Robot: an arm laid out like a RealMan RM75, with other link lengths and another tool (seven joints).
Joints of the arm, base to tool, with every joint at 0 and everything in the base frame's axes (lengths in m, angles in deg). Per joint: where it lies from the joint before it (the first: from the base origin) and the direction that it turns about. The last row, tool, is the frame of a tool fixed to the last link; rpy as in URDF.
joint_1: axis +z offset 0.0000 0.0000 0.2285
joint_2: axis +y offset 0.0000 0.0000 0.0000
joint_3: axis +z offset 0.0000 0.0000 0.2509
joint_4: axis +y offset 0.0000 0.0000 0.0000
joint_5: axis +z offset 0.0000 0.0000 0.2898
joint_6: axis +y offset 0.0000 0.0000 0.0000
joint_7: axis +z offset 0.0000 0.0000 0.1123
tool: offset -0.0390 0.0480 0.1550 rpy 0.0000 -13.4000 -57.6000
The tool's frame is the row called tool.
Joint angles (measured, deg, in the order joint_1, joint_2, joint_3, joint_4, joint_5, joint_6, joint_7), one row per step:
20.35 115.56 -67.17 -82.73 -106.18 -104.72 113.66
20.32 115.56 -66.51 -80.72 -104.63 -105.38 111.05
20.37 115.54 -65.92 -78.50 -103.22 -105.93 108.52
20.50 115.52 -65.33 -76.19 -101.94 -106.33 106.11
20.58 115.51 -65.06 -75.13 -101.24 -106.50 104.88
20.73 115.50 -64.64 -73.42 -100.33 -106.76 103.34
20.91 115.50 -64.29 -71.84 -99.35 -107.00 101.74
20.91 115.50 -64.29 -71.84 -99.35 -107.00 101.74
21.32 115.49 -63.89 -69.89 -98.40 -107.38 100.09
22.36 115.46 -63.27 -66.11 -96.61 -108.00 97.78
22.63 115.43 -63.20 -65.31 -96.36 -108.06 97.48
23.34 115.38 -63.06 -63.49 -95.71 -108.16 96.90
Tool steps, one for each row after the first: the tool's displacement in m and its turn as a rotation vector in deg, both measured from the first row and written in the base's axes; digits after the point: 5 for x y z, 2 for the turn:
0.00241 -0.00363 0.00226 -0.52 2.05 1.16
0.00533 -0.00646 0.00388 -0.97 4.06 2.10
0.00832 -0.00818 0.00521 -1.22 6.04 2.84
0.00920 -0.00899 0.00609 -1.23 7.07 3.35
0.01099 -0.00976 0.00706 -1.35 8.55 3.69
0.01192 -0.01068 0.00813 -1.37 10.06 4.25
0.01192 -0.01068 0.00813 -1.37 10.06 4.25
0.01277 -0.01158 0.00894 -1.57 11.68 4.79
0.01251 -0.01195 0.01015 -2.17 14.76 5.20
0.01253 -0.01160 0.00992 -2.35 15.24 5.12
0.01161 -0.01046 0.00948 -2.78 16.42 4.94

